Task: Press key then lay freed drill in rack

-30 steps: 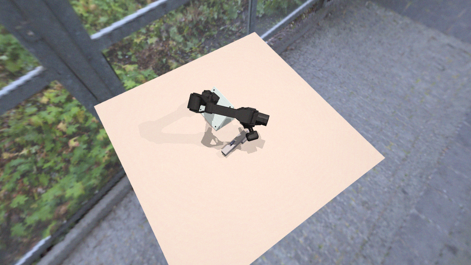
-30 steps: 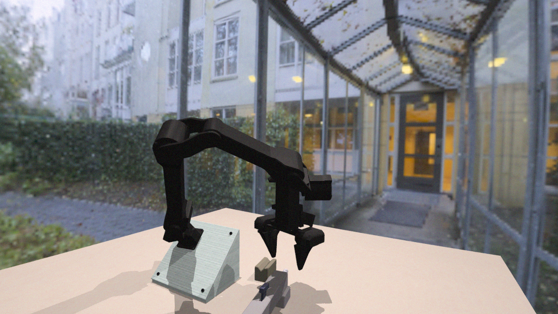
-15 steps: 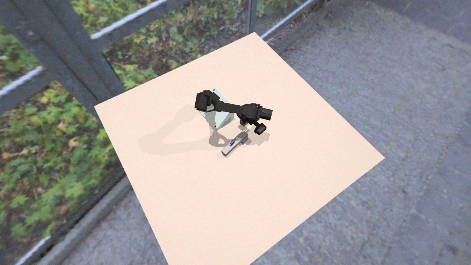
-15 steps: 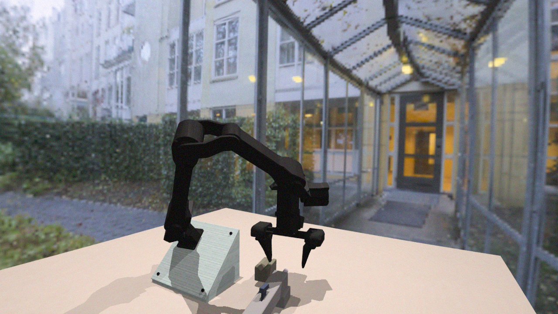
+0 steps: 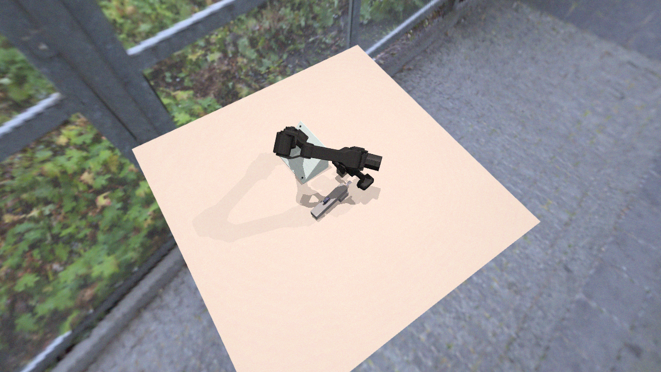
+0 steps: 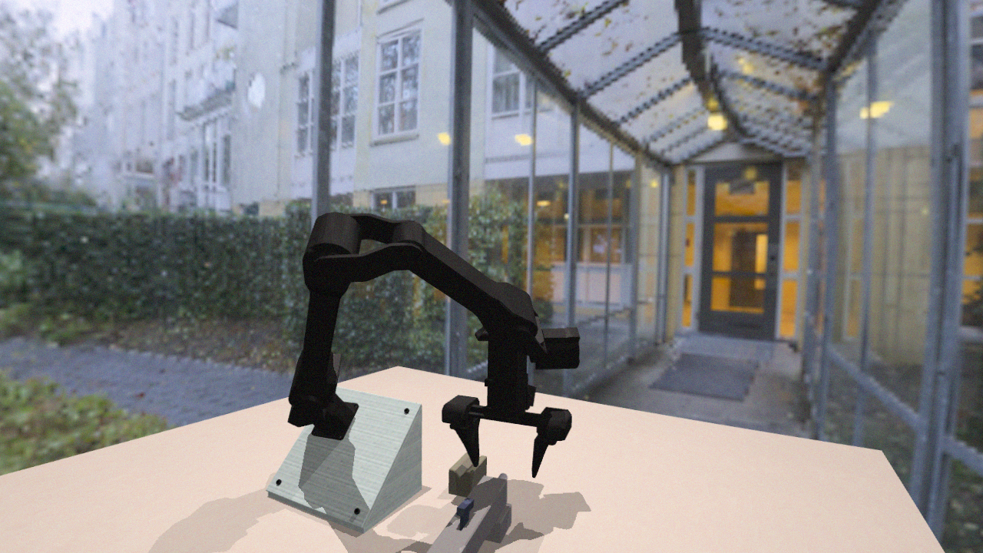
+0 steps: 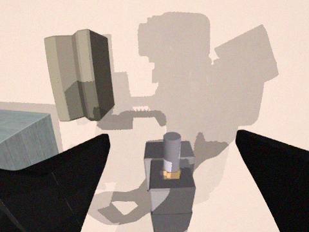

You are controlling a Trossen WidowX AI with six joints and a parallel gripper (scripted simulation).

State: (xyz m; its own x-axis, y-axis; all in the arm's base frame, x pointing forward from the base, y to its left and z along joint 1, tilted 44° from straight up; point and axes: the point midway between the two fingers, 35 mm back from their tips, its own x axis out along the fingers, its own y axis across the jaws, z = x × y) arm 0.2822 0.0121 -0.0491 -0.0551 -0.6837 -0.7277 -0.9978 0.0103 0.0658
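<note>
The drill is 70 mm to the right of my gripper tip and 10 mm below it. Round my gripper tip: dark blue key 150 mm to the right, 10 mm below; then rack 80 mm behind, 40 mm to the left, 40 mm below.
</note>
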